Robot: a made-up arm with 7 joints. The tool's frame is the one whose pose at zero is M. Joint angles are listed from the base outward.
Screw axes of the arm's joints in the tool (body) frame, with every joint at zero. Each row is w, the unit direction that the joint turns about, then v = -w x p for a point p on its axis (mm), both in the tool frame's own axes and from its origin. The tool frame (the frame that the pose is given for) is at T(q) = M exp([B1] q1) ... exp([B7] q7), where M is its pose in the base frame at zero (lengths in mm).
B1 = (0, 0, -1, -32.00, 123.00, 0.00)
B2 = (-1, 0, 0, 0.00, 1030.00, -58.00)
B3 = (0, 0, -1, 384.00, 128.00, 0.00)
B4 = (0, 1, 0, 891.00, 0.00, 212.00)
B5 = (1, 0, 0, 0.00, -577.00, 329.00)
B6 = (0, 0, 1, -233.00, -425.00, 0.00)
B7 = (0, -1, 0, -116.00, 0.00, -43.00)
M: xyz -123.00 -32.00 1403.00 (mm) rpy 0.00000 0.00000 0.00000 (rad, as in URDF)
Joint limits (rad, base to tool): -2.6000..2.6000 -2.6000..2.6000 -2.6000..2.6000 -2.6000..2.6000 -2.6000..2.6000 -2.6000..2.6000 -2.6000..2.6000
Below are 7 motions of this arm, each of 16 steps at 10 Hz.
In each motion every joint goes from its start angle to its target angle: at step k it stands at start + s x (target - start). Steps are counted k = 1, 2, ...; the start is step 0. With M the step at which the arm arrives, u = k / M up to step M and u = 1 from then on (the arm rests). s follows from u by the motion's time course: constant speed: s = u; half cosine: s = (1 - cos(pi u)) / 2; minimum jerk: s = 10 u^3 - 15 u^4 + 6 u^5.
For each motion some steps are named. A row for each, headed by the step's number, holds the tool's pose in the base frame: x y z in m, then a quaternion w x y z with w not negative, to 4 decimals.
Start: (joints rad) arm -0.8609 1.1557 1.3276 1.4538 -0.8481 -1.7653 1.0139
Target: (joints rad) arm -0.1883 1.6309 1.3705 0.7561 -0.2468 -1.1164 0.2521
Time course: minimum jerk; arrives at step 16
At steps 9, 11, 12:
9: 0.9202 0.3510 1.2065 0.2028 -0.5259 -0.3161 -0.7631
11: 0.8532 0.4878 1.2598 0.2011 -0.4292 -0.3674 -0.8002
12: 0.8327 0.5467 1.2570 0.2045 -0.3979 -0.3901 -0.8048

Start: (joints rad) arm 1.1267 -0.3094 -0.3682 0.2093 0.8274 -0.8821 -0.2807
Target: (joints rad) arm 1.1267 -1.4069 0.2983 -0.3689 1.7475 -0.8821 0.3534
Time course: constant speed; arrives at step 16
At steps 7, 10, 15, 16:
7: -1.1510 -0.7565 0.7770 0.3206 0.8391 -0.1155 -0.4240
10: -1.2850 -0.6482 0.3678 0.1769 0.8919 -0.2024 -0.3637
15: -1.2086 -0.3184 -0.2345 0.0861 -0.9159 0.2915 0.2622
16: -1.1562 -0.2395 -0.3267 0.1393 -0.9118 0.3008 0.2425

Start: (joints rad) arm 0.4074 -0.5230 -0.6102 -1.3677 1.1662 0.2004 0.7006
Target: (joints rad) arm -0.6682 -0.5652 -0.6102 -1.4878 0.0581 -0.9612 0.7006
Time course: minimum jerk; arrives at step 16
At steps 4, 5, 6, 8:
4: -0.7424 -0.7584 -0.1154 0.1759 0.6295 -0.7456 0.1295
5: -0.7579 -0.7868 -0.0865 0.2073 0.6516 -0.7239 0.0921
6: -0.7694 -0.8216 -0.0413 0.2461 0.6758 -0.6933 0.0452
8: -0.7568 -0.8984 0.1019 0.3353 0.7173 -0.6073 -0.0658

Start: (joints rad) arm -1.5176 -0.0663 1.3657 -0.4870 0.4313 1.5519 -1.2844
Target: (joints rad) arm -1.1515 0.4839 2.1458 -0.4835 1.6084 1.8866 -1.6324
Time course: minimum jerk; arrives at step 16
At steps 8, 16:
8: 0.0190 -0.4822 0.9037 0.7829 -0.4371 -0.0514 0.4398
16: -0.0363 -0.4458 0.6678 0.8015 -0.5062 -0.2677 0.1722

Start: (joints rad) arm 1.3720 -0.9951 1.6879 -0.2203 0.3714 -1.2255 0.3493
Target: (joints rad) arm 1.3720 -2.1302 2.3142 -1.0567 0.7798 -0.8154 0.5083
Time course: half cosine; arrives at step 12
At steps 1, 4, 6, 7, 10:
1: -1.2803 -0.6716 0.6127 0.5209 -0.2298 -0.2269 0.7902
4: -1.2293 -0.6447 0.4745 0.5274 -0.2181 -0.2491 0.7824
6: -1.1091 -0.6723 0.3456 0.5061 -0.1936 -0.2837 0.7912
7: -1.0228 -0.7044 0.2886 0.4813 -0.1807 -0.3028 0.8025
10: -0.7631 -0.7998 0.1951 0.3849 -0.1632 -0.3392 0.8427

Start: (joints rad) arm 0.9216 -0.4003 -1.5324 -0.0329 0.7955 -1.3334 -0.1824
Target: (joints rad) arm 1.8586 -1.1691 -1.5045 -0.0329 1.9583 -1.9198 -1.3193
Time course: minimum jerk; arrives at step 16
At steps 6, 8, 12, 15, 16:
6: -0.4873 -0.5099 1.3903 0.6767 0.5808 0.4249 -0.1554
8: -0.5729 -0.5730 1.1930 0.5369 0.6814 0.4956 -0.0425
12: -0.6401 -0.4781 0.8607 0.3459 0.7113 0.5693 0.2244
15: -0.6308 -0.4261 0.7980 0.3112 0.6895 0.5869 0.2886
16: -0.6305 -0.4248 0.7968 0.3105 0.6889 0.5873 0.2899

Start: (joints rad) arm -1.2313 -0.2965 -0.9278 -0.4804 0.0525 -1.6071 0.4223
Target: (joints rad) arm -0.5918 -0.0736 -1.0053 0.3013 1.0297 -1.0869 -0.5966
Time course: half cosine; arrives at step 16
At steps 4, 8, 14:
4: 0.1679 -0.4243 1.5519 0.9278 0.2722 0.1052 0.2327
8: 0.1972 -0.1461 1.6274 0.8856 0.0914 0.3590 0.2802
14: 0.4154 0.2182 1.4761 0.6770 -0.0351 0.7148 0.1718

